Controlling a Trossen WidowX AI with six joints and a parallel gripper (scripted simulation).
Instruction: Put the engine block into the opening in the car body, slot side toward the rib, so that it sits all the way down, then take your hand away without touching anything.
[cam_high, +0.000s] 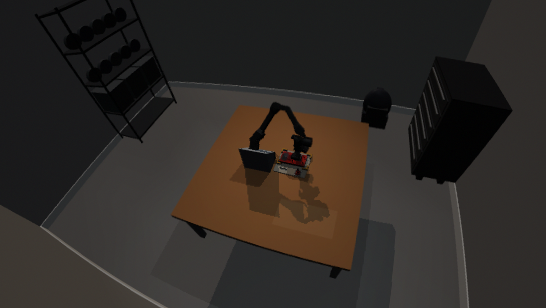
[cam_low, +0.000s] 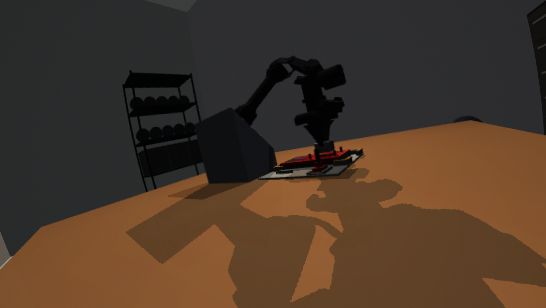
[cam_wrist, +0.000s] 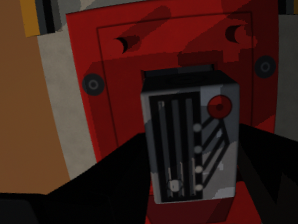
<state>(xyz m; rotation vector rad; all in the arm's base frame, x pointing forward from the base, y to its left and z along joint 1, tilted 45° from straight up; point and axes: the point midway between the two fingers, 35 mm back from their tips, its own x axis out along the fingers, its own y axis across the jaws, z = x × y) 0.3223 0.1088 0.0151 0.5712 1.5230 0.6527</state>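
The grey baseplate is 30 mm behind my gripper tip, 20 mm to the right of it and 40 mm below it. Also, from my gripper tip: grey engine block: 10 mm below.
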